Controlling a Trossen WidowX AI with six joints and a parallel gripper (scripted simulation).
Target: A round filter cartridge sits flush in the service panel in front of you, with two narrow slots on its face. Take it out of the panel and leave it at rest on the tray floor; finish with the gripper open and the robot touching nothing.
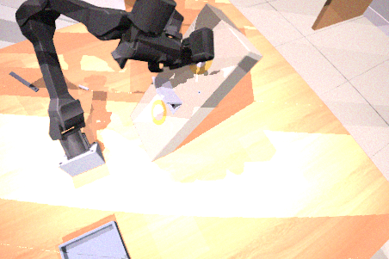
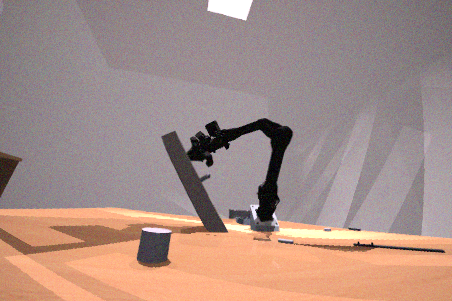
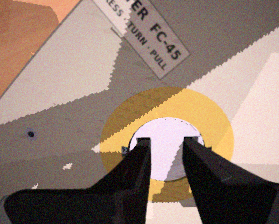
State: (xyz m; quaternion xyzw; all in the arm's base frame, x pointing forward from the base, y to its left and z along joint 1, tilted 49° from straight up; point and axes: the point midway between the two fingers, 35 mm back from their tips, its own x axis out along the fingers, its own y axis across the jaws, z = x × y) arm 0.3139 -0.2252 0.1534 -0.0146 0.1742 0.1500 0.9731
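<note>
Now: gripper tip 10 mm short of the pale round filter cartridge and 10 mm above it. The rest, counted from my gripper tip: small pale pin (280 mm behind, 300 mm to the left, 260 mm below); grey tray (460 mm behind, 240 mm to the right, 260 mm below).
</note>
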